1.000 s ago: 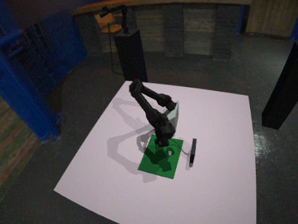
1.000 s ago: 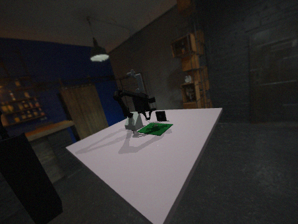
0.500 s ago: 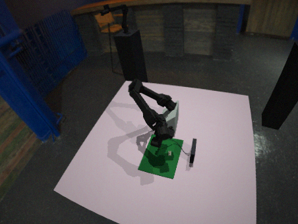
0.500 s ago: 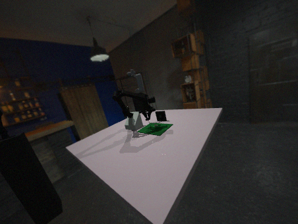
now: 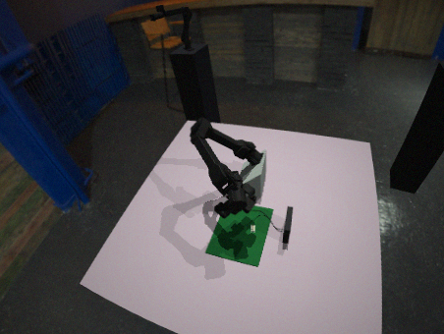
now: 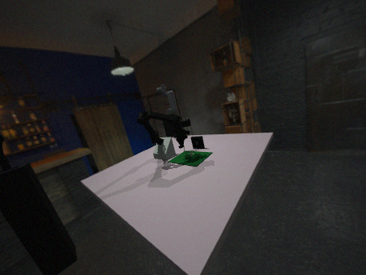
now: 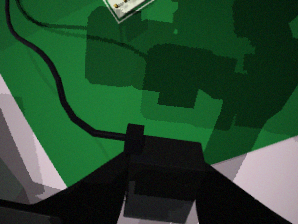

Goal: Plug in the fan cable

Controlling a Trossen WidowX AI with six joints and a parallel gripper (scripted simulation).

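Now: the fan plug 10 mm to the right of my gripper tip. Round my gripper tip: green board 30 mm ahead, 30 mm to the left, 130 mm below; white four-pin fan header 80 mm to the left, 110 mm below; black fan 40 mm behind, 220 mm to the left, 50 mm below.
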